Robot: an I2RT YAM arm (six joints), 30 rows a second.
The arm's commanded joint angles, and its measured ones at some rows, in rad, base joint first. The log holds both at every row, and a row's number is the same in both.
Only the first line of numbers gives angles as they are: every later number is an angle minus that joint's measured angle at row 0.
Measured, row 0:
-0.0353 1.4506 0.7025 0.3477 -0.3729 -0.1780
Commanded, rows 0 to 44:
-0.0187 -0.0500 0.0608 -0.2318 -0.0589 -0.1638
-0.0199 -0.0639 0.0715 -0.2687 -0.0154 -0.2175
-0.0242 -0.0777 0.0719 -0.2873 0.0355 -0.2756
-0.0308 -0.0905 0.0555 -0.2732 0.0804 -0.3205
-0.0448 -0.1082 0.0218 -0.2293 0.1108 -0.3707
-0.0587 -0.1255 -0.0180 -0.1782 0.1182 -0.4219
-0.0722 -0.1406 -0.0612 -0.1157 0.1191 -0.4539
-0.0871 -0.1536 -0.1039 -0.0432 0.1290 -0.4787
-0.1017 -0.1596 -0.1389 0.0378 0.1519 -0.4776
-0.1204 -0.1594 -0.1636 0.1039 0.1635 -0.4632
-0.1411 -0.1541 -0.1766 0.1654 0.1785 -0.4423
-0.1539 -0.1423 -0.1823 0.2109 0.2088 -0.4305
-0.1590 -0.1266 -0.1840 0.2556 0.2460 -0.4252
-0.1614 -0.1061 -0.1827 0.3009 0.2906 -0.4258
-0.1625 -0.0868 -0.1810 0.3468 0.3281 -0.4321
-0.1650 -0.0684 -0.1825 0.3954 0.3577 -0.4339
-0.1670 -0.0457 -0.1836 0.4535 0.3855 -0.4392
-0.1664 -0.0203 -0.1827 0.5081 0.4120 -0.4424
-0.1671 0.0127 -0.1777 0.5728 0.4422 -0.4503
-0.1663 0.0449 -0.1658 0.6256 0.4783 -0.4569
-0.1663 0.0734 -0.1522 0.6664 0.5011 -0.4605
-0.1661 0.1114 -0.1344 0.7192 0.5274 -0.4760
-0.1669 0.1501 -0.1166 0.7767 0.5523 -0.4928
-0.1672 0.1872 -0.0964 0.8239 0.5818 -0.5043
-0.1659 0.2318 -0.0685 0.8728 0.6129 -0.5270
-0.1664 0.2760 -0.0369 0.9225 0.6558 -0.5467
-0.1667 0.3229 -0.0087 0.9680 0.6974 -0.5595
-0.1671 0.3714 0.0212 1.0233 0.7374 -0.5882
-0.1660 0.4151 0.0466 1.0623 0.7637 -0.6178
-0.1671 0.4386 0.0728 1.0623 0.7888 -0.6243
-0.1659 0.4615 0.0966 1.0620 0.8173 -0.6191
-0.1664 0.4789 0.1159 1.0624 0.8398 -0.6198
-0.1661 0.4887 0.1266 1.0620 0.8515 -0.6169
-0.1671 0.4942 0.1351 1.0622 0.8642 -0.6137
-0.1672 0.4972 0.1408 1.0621 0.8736 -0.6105
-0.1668 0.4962 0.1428 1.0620 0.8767 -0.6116
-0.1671 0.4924 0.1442 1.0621 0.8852 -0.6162
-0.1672 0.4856 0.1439 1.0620 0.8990 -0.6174
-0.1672 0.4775 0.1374 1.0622 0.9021 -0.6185
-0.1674 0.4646 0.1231 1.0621 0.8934 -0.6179
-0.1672 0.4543 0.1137 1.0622 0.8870 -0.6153
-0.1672 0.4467 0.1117 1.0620 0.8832 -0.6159
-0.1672 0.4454 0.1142 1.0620 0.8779 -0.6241
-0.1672 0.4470 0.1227 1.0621 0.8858 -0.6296
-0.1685 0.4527 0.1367 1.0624 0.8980 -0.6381
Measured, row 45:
-0.1663 0.4982 0.1198 1.0147 0.8625 -0.6248
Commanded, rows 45 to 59:
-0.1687 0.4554 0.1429 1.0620 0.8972 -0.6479
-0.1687 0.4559 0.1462 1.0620 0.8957 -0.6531
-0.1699 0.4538 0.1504 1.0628 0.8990 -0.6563
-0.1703 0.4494 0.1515 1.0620 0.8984 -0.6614
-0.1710 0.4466 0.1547 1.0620 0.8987 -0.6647
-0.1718 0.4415 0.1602 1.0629 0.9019 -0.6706
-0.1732 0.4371 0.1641 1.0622 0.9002 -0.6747
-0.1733 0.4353 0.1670 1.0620 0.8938 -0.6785
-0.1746 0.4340 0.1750 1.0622 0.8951 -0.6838
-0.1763 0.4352 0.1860 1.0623 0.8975 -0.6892
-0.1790 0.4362 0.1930 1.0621 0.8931 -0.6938
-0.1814 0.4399 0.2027 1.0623 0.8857 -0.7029
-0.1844 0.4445 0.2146 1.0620 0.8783 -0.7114
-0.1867 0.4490 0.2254 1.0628 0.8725 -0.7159
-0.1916 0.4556 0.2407 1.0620 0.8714 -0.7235
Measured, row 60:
-0.1808 0.4879 0.1991 1.0144 0.8770 -0.7019
